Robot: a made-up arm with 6 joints.
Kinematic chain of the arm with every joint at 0, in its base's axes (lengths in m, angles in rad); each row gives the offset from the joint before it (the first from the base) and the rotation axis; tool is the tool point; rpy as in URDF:
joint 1: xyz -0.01 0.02 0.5 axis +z
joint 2: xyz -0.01 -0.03 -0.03 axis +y
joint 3: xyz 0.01 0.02 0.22 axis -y
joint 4: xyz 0 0.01 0.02 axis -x
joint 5: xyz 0.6 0 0.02 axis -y
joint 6: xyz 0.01 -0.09 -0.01 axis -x
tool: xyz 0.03 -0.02 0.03 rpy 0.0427 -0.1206 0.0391
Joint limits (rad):
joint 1: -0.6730..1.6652
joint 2: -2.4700..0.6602
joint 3: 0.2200..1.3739
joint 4: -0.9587..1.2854
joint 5: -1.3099..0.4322
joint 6: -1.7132..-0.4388
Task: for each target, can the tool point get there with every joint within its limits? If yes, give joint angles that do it. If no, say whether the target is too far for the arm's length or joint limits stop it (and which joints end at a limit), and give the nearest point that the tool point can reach.
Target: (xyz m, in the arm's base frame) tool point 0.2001 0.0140 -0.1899
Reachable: no: joint limits stop it (at a limit: joint 1, joint 2, joint 3, joint 4, joint 5, joint 6) | nearest point 0.0975 -0.4873 -0.1640 | short by 0.512 m
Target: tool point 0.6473 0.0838 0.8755
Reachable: yes | joints 0.2276 0.1959 0.3305 0.8271 -0.7543 -0.5649
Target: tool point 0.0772 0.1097 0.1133
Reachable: no: joint limits stop it (at a limit: joint 2, joint 3, joint 4, joint 5, joint 6) | nearest point 0.4207 0.4630 0.3089 | short by 0.530 m
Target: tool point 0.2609 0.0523 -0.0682
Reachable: no: joint limits stop it (at a limit: joint 2, joint 3, joint 4, joint 5) | nearest point 0.6075 0.0936 0.3043 | short by 0.511 m
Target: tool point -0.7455 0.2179 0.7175
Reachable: yes | joints -0.4197 -1.9114 0.5927 0.5211 -1.0118 -0.9871
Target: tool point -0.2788 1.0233 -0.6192
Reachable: no: too far | nearest point -0.4281 0.3646 -0.2181 | short by 0.786 m
